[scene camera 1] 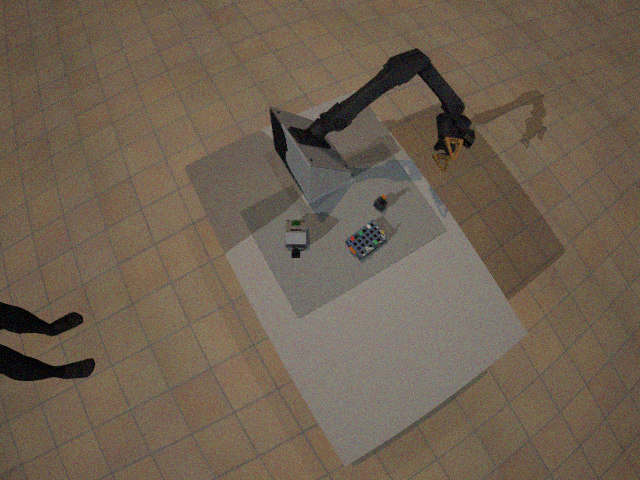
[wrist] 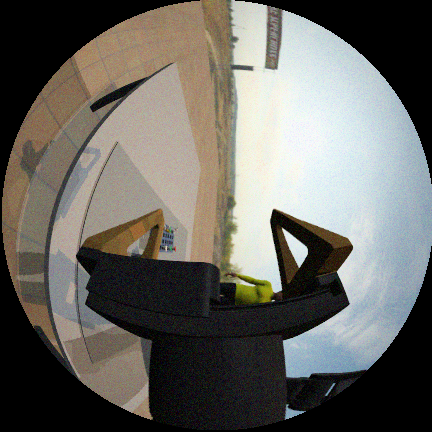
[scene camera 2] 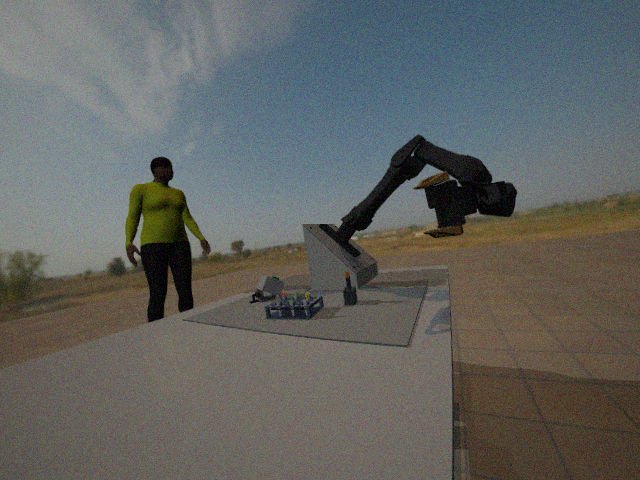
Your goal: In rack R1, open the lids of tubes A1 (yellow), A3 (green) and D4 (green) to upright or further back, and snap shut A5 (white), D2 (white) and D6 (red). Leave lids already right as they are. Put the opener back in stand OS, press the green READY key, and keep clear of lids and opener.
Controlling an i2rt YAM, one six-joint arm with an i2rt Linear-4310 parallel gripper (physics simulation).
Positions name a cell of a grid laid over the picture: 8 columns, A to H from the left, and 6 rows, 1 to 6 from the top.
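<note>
In scene camera 2 I can see my gripper (scene camera 2: F3), which is open and holds nothing. Scene camera 1 gives me a view of the gripper (scene camera 1: F3) as well.
</note>
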